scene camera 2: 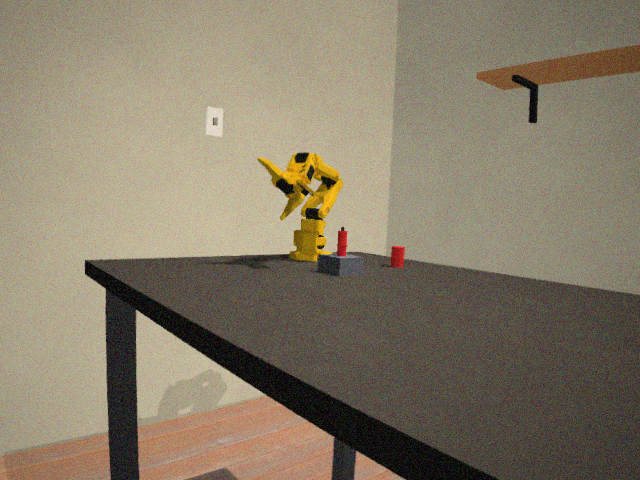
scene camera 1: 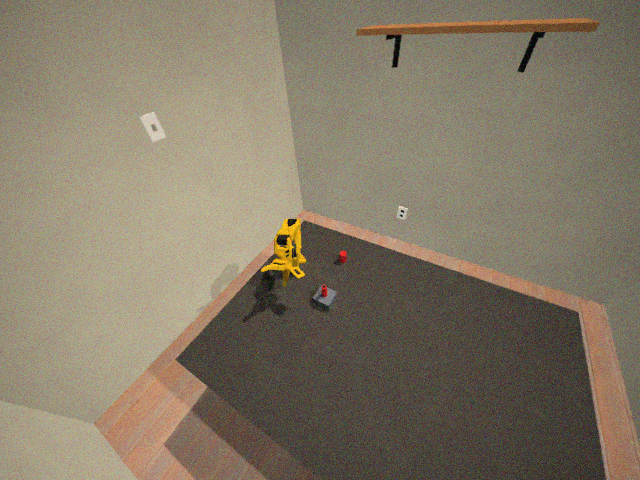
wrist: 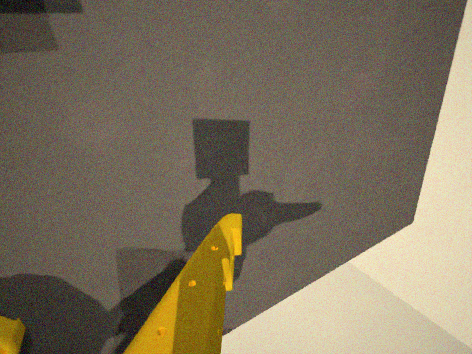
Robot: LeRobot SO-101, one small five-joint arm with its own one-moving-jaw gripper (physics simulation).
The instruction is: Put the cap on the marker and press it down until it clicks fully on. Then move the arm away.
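Places are measured from the arm's base along level axes (x back, y right, z up), in millimetres.
Where they show: hand at its tool point: [scene camera 2: 281, 217] [scene camera 1: 284, 285] [wrist: 241, 228]; arm's base at its link origin: [scene camera 2: 317, 260] [scene camera 1: 297, 265].
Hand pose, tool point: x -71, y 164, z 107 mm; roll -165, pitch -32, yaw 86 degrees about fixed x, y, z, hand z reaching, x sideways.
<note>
Things, the pixels of their top centre, and the offset from my tool point. Level surfaces: height alone.
- red marker at its top centre: [scene camera 2: 343, 226] [scene camera 1: 324, 285] dx -121, dy -71, dz -11 mm
- grey-blue block at its top centre: [scene camera 2: 341, 255] [scene camera 1: 324, 295] dx -121, dy -71, dz -71 mm
- red cap at its top centre: [scene camera 2: 398, 246] [scene camera 1: 343, 253] dx -93, dy -278, dz -60 mm
- dark table at its surface level: dz -107 mm
The red marker [scene camera 1: 324, 290] [scene camera 2: 342, 242] stands upright, its dark tip up and bare, in a grey-blue block [scene camera 1: 329, 297] [scene camera 2: 341, 265] on the table. The red cap [scene camera 1: 342, 256] [scene camera 2: 397, 256] stands upright on the table, apart from the block, to its right in scene view 2. My gripper [scene camera 1: 273, 276] [scene camera 2: 270, 189] is wide open and empty, raised above the table to the left of the marker and cap. In the wrist view one notched jaw [wrist: 200, 290] shows over the table and the arm's shadow; the moving jaw is out of the picture. Marker and cap are not recognisable there.
The dark table [scene camera 1: 413, 361] [scene camera 2: 361, 320] [wrist: 325, 100] has a wall close behind the arm. A wooden shelf [scene camera 1: 475, 26] [scene camera 2: 568, 64] hangs on the other wall, high above the table. A yellow part [wrist: 10, 335] shows at the lower left in the wrist view.
</note>
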